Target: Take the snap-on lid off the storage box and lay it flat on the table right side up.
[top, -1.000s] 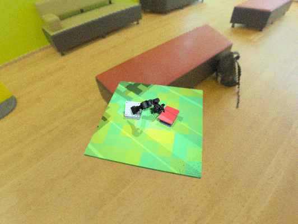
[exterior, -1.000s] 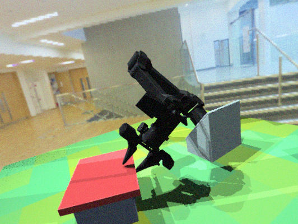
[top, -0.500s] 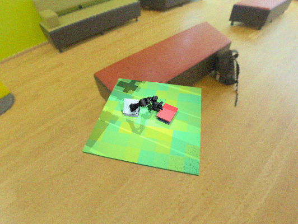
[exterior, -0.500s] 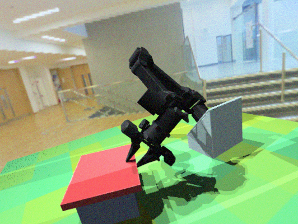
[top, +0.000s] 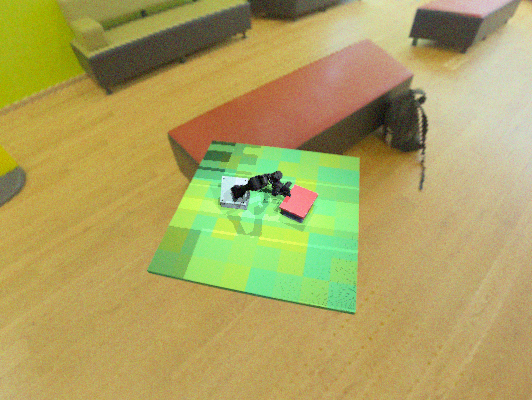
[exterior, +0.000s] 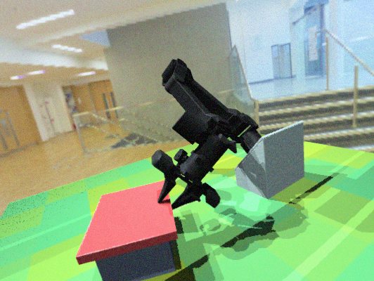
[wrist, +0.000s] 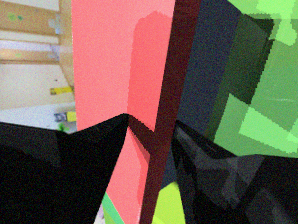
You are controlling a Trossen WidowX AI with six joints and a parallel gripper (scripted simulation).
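Now: the red lid 70 mm ahead of my gripper tip, 20 mm to the right of it and 10 mm above it. From my gripper tip the other things lie so: storage box: 70 mm ahead, 20 mm to the right, 50 mm below.
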